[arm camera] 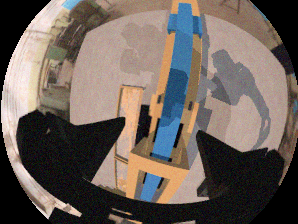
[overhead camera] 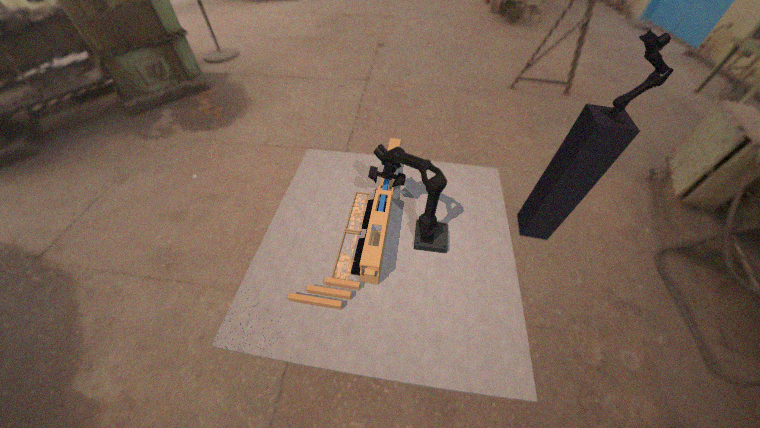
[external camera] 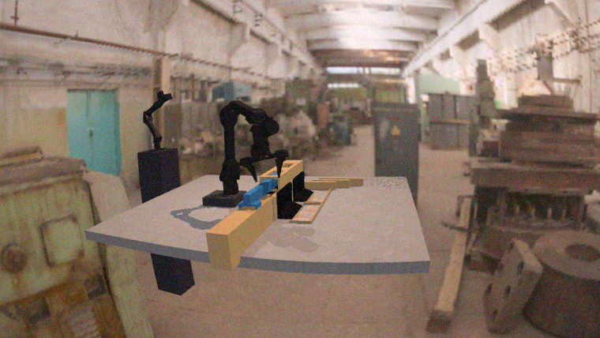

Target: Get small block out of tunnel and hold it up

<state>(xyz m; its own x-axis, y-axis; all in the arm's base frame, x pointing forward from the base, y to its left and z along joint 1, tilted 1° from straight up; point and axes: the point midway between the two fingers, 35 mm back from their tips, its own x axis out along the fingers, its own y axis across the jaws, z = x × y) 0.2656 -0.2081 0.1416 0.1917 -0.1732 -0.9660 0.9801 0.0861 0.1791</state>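
The covered tunnel lies 80 mm below my gripper tip, 30 mm to the left of it and 20 mm ahead of it. Round my gripper tip: red block (230 mm to the left, 40 mm below, 20 mm behind).
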